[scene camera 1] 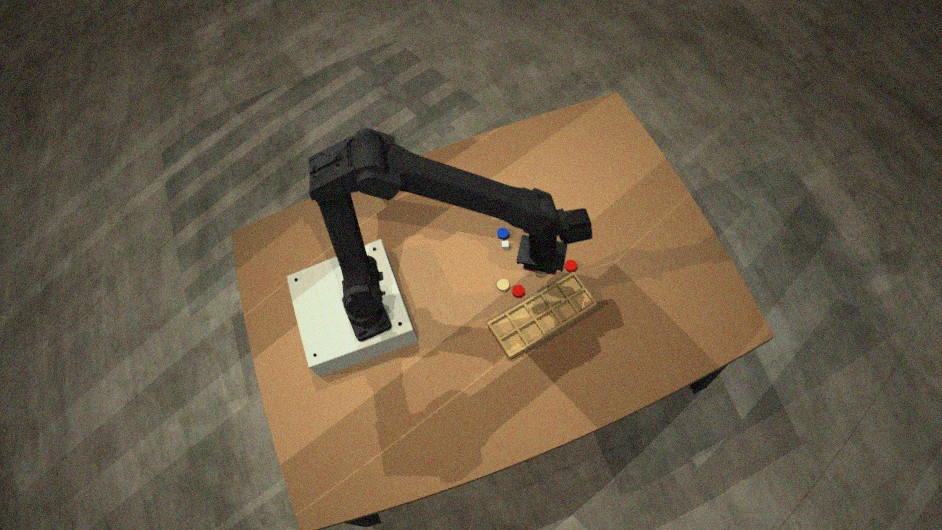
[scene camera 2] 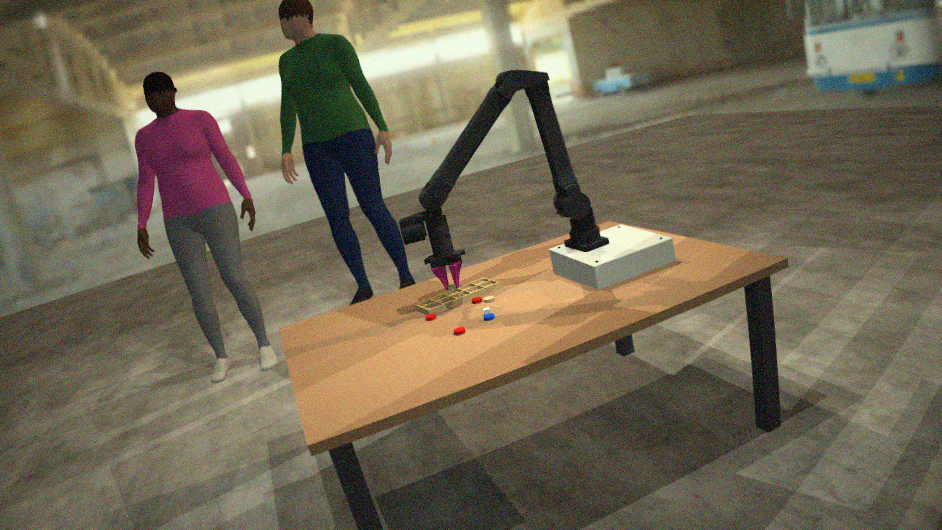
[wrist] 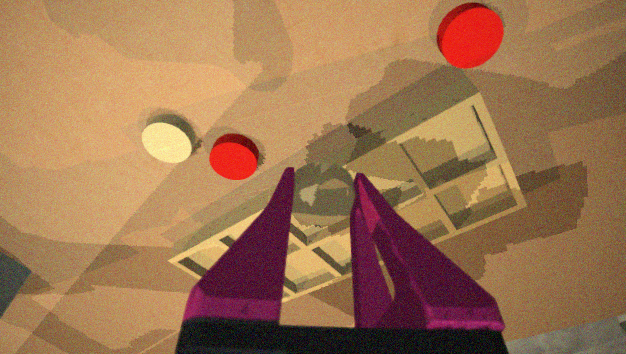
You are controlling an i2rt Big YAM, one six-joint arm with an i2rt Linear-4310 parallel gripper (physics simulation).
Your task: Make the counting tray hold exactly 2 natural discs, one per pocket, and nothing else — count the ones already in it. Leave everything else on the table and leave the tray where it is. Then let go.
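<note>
My gripper (scene camera 1: 541, 270) (scene camera 2: 453, 288) (wrist: 323, 180) has magenta fingers shut on a natural disc (wrist: 324, 192), which is in shadow. It holds the disc above the table, over the long side of the counting tray (scene camera 1: 511, 356) (scene camera 2: 424, 311) (wrist: 500, 156) in the wrist view. The tray is pale wood with two rows of pockets. No disc shows in the pockets I can see; the fingers and held disc hide some in the wrist view. Another natural disc (scene camera 1: 503, 284) (scene camera 2: 488, 299) (wrist: 167, 142) lies flat on the table beside the tray.
One red disc (scene camera 1: 518, 290) (scene camera 2: 476, 299) (wrist: 233, 160) lies beside the loose natural disc. Another red disc (scene camera 1: 571, 265) (scene camera 2: 430, 317) (wrist: 470, 37) lies near the tray's far end. A third red disc (scene camera 2: 459, 330), a blue disc (scene camera 1: 503, 233) (scene camera 2: 488, 316) and a white cube (scene camera 1: 505, 244) (scene camera 2: 486, 309) lie farther off.
</note>
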